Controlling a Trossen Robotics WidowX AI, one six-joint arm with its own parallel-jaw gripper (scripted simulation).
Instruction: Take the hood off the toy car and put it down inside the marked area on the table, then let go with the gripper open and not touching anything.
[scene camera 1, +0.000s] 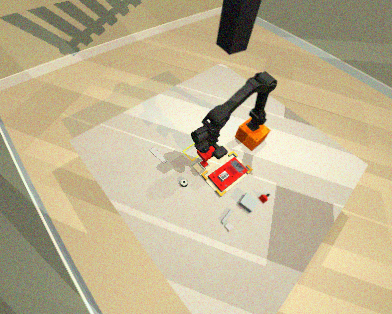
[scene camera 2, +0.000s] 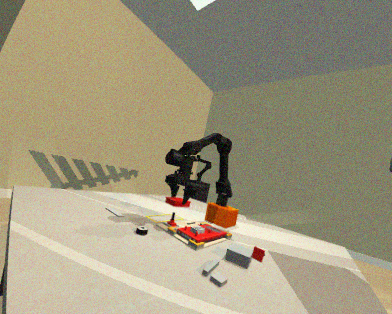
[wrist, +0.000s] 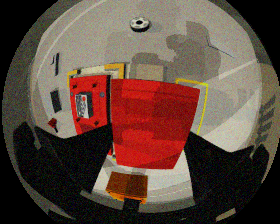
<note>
The gripper holds a red hood. Also in view: a red toy car.
</note>
